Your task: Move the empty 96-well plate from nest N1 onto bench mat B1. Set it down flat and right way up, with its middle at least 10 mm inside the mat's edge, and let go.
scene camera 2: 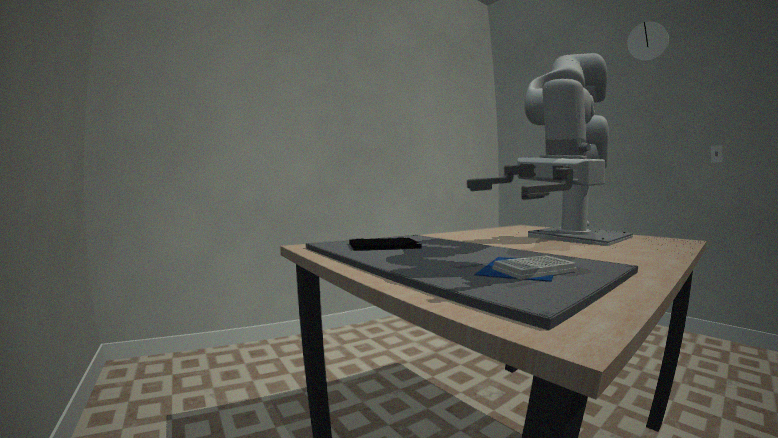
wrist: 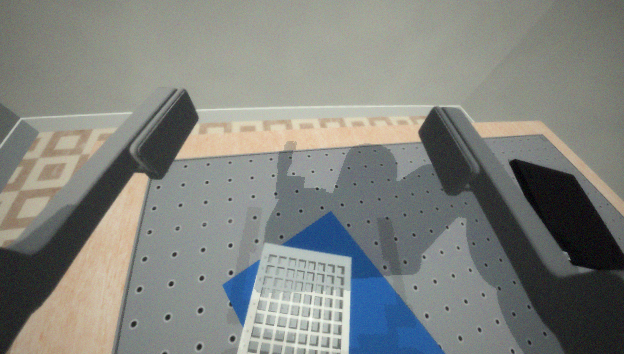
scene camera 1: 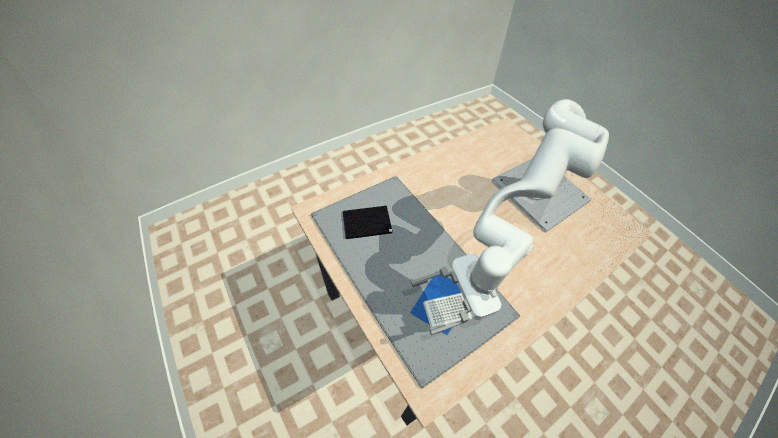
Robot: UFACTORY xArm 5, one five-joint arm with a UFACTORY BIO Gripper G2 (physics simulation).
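Places are measured from the arm's base along level axes (x up, y right, z ahead), in metres.
Pixels of known places: hand, its tool point: point(scene camera 2: 505, 187) point(wrist: 310, 138) point(scene camera 1: 428, 304); arm's base, origin of its link: point(scene camera 2: 573, 232).
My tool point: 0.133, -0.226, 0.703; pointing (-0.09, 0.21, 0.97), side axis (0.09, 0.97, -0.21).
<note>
For each thing: its middle in the pictures, then the offset to it from my tool point, as dx, dy, dz. Level surfaces: height alone.
- white 96-well plate, middle of its body: point(wrist: 297, 329) point(scene camera 2: 535, 266) point(scene camera 1: 447, 310) -0.131, -0.007, -0.085
- blue bench mat, height of its surface: dx -0.138
- black nest, middle of its body: point(wrist: 566, 210) point(scene camera 2: 383, 243) point(scene camera 1: 367, 221) -0.133, +0.407, -0.034
- grey perforated board, height of its surface: dx -0.140
- wooden table, height of its surface: dx -0.153
The white 96-well plate point(scene camera 1: 446, 311) point(scene camera 2: 536, 266) point(wrist: 300, 310) lies flat, wells facing up, on the blue bench mat point(scene camera 1: 440, 285) point(scene camera 2: 486, 271) point(wrist: 372, 305). It is turned relative to the mat, and part of its side reaches past the mat's edge. The plate's near end is cut off in the wrist view. My gripper point(scene camera 1: 425, 306) point(scene camera 2: 506, 188) point(wrist: 306, 141) is open and empty, well above the plate, its fingers wide apart and not touching it. A black nest point(scene camera 1: 367, 221) point(scene camera 2: 383, 243) point(wrist: 565, 215) shows no plate on it; its label is not readable.
The mat and the nest are on a grey perforated board point(scene camera 1: 424, 359) point(scene camera 2: 522, 304) point(wrist: 175, 300) on a wooden table point(scene camera 1: 566, 272) point(scene camera 2: 615, 337) point(wrist: 90, 305). The arm's grey base plate point(scene camera 1: 558, 214) point(scene camera 2: 609, 237) stands farther back on the table. Arm shadows cross the board.
</note>
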